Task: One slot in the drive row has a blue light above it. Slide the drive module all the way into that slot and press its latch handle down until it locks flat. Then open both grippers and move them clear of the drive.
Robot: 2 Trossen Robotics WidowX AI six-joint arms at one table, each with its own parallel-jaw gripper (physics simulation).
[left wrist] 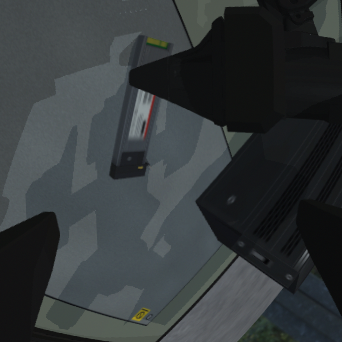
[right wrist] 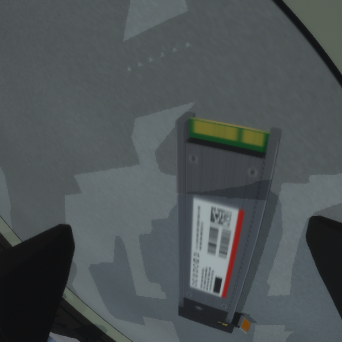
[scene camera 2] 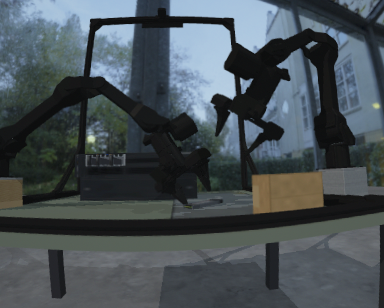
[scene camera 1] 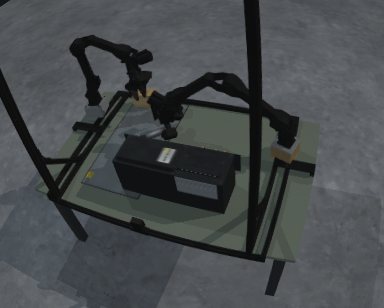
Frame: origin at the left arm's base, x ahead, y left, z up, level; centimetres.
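Seen in the pictures: left gripper, fingertip midpoint: [left wrist: 180, 220] [scene camera 2: 230, 145] [scene camera 1: 141, 99]; right gripper, fingertip midpoint: [left wrist: 155, 80] [right wrist: 194, 234] [scene camera 2: 197, 198] [scene camera 1: 158, 128]; left arm's base, link origin: [scene camera 2: 338, 168] [scene camera 1: 95, 101]; right arm's base, link origin: [scene camera 1: 286, 141].
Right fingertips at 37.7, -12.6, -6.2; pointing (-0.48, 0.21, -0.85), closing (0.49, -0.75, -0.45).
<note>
Offsets run from my right fingertips to a thing's top centre, as dx, dy, dz. "spot": to the spot under its first point. Level surfaces: height alone.
The drive module {-2.0, -2.6, -1.3} [scene camera 1: 154, 133] [scene camera 2: 207, 201] [left wrist: 134, 112] [right wrist: 225, 175] lies flat on the grey mat {dz -2.2} [scene camera 1: 102, 167] [left wrist: 75, 260] [right wrist: 100, 95], label up. In the right wrist view its gold connector edge is at the top, and a small orange-tipped latch part {spot: -5.7, -7.6, -1.7} [right wrist: 245, 325] sticks out at the bottom. My right gripper [scene camera 2: 196, 197] [right wrist: 194, 234] is open and empty, low above the module. My left gripper [scene camera 2: 233, 142] [left wrist: 180, 220] is open and empty, higher above the mat. The black drive chassis {+15.0, -30.9, +15.1} [scene camera 1: 145, 175] [scene camera 2: 120, 186] [left wrist: 260, 175] stands beside the mat. No blue light can be made out.
Pale drive fronts {spot: +29.1, -32.1, +13.0} [scene camera 2: 105, 160] show on the chassis's upper part in scene camera 2. A wooden block {-12.1, +20.3, +5.8} [scene camera 1: 145, 98] [scene camera 2: 287, 192] stands at the table's edge near my left gripper. Black frame posts [scene camera 1: 253, 125] [scene camera 2: 86, 100] rise around the table.
</note>
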